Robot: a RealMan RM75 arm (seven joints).
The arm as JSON. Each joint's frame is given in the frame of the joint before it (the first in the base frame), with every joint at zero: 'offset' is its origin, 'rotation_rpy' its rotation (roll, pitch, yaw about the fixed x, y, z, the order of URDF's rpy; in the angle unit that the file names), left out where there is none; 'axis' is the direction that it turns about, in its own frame. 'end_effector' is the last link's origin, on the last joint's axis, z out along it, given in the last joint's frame.
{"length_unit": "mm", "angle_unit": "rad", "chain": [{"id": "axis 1", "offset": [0.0, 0.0, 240.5], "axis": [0.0, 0.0, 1.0]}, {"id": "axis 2", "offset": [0.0, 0.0, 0.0], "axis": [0.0, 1.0, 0.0]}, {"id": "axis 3", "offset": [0.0, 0.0, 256.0], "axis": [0.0, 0.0, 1.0]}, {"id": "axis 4", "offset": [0.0, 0.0, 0.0], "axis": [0.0, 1.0, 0.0]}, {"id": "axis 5", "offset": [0.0, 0.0, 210.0], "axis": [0.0, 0.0, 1.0]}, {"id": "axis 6", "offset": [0.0, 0.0, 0.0], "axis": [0.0, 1.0, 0.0]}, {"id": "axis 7", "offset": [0.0, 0.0, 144.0], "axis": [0.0, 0.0, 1.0]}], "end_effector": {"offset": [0.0, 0.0, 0.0]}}
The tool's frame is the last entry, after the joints.
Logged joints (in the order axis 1, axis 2, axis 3, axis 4, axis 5, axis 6, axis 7), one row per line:
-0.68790, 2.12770, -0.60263, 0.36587, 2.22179, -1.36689, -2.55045
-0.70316, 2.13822, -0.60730, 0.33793, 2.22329, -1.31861, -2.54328
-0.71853, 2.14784, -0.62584, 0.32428, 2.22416, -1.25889, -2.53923
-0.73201, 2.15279, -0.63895, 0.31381, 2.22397, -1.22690, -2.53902
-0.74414, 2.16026, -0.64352, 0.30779, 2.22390, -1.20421, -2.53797
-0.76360, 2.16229, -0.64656, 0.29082, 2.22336, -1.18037, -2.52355
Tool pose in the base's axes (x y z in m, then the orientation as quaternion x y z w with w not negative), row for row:
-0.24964, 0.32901, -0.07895, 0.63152, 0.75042, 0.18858, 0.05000
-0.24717, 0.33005, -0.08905, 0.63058, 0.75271, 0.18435, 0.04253
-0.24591, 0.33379, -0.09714, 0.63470, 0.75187, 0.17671, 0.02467
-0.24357, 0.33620, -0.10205, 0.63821, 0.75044, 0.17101, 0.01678
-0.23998, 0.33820, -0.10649, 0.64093, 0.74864, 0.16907, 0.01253
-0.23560, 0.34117, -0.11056, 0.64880, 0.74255, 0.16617, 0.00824
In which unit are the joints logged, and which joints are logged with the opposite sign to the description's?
The joints are logged in radians. Opposite sign: axis 2, axis 3, axis 6.
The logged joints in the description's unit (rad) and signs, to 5 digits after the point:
-0.68790, -2.12770, 0.60263, 0.36587, 2.22179, 1.36689, -2.55045
-0.70316, -2.13822, 0.60730, 0.33793, 2.22329, 1.31861, -2.54328
-0.71853, -2.14784, 0.62584, 0.32428, 2.22416, 1.25889, -2.53923
-0.73201, -2.15279, 0.63895, 0.31381, 2.22397, 1.22690, -2.53902
-0.74414, -2.16026, 0.64352, 0.30779, 2.22390, 1.20421, -2.53797
-0.76360, -2.16229, 0.64656, 0.29082, 2.22336, 1.18037, -2.52355

